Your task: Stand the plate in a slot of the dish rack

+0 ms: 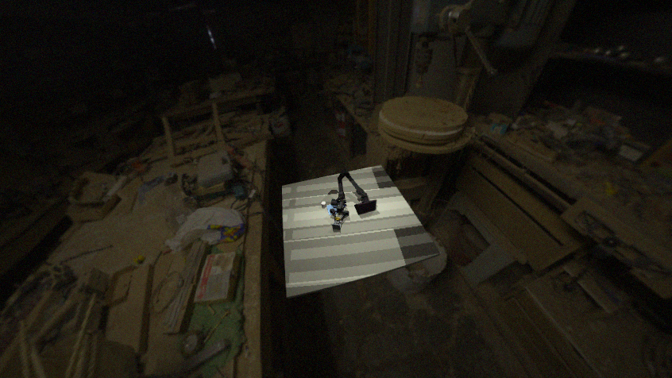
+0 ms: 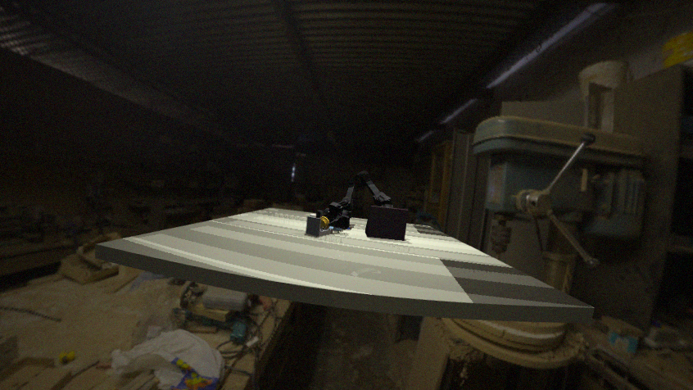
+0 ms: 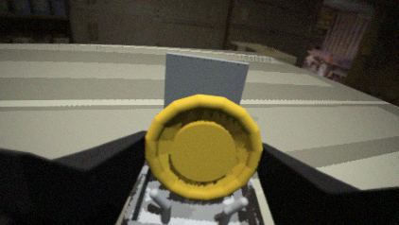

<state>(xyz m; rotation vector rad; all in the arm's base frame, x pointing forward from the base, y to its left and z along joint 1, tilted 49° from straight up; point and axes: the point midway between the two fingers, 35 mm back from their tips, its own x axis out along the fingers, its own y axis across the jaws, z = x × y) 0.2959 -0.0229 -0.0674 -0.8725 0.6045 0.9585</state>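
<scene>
Right now the yellow plate is 1 cm to the right of my gripper tip. Also, from my gripper tip: blue mat (2 cm behind, 18 cm to the right, 4 cm below); then grey dish rack (1 cm ahead, 2 cm to the left, 2 cm below); then blue spoon (12 cm behind, 21 cm to the right, 4 cm below).
</scene>
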